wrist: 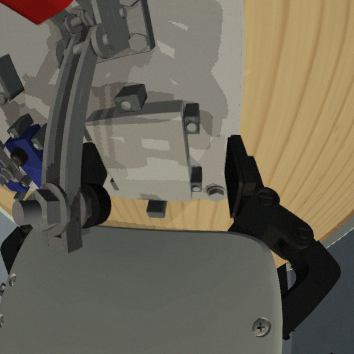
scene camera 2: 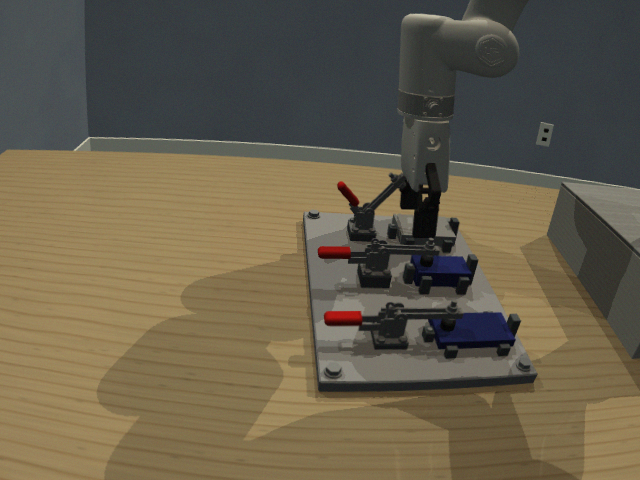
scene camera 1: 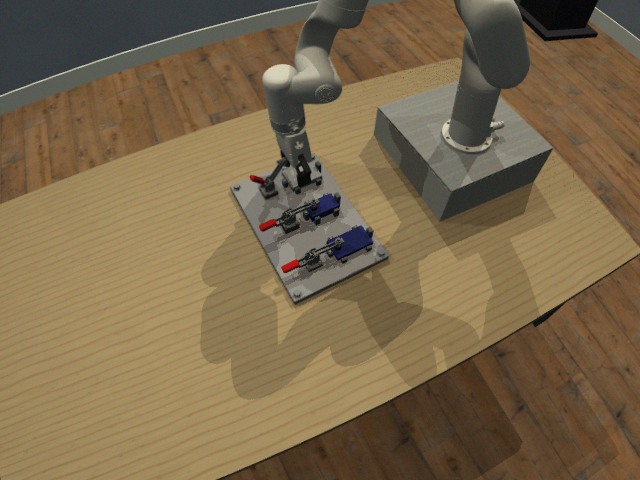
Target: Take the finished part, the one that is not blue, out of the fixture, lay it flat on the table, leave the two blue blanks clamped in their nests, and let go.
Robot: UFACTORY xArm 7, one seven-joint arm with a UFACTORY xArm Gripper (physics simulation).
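Frame: origin at the arm's base, x right, y back, z down, level; metres.
Seen in the pictures: gripper, fingertip midpoint: (wrist: 159,154) (scene camera 2: 416,222) (scene camera 1: 296,171); arm's base, link origin: (scene camera 1: 466,136).
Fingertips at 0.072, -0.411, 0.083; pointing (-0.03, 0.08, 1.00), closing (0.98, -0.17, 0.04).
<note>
Offsets run from my fingertips to a thing's top centre, as dx, dy, dz. "*": to the spot under its first point. Level surfaces: height alone.
The finished part {-0.011, +0.011, -0.003} (scene camera 1: 314,177) (scene camera 2: 405,226) (wrist: 145,155), a pale grey block, sits in the far nest of the fixture plate (scene camera 1: 272,253) (scene camera 2: 356,364) (wrist: 200,65). My gripper (scene camera 1: 295,167) (scene camera 2: 417,214) (wrist: 159,154) is open and empty, pointing down over this part. In the wrist view its fingers stand on either side of the part, apart from each other; whether they touch it is unclear. The smaller blue blank {-0.119, +0.027, -0.007} (scene camera 1: 324,206) (scene camera 2: 448,266) (wrist: 33,152) and the larger blue blank {-0.225, +0.058, +0.003} (scene camera 1: 354,243) (scene camera 2: 480,330) lie in their nests under lowered clamp arms.
The far nest's toggle clamp {* -0.034, -0.079, -0.019} (scene camera 1: 268,186) (scene camera 2: 363,219) has its arm raised; in the wrist view this clamp arm (wrist: 70,110) crosses close in front of the left finger. Small stop posts edge the nests. The robot's grey base block (scene camera 1: 413,160) (scene camera 2: 594,248) stands to the right on the table {dz +0.034} (scene camera 1: 129,310) (scene camera 2: 155,232) (wrist: 295,100).
</note>
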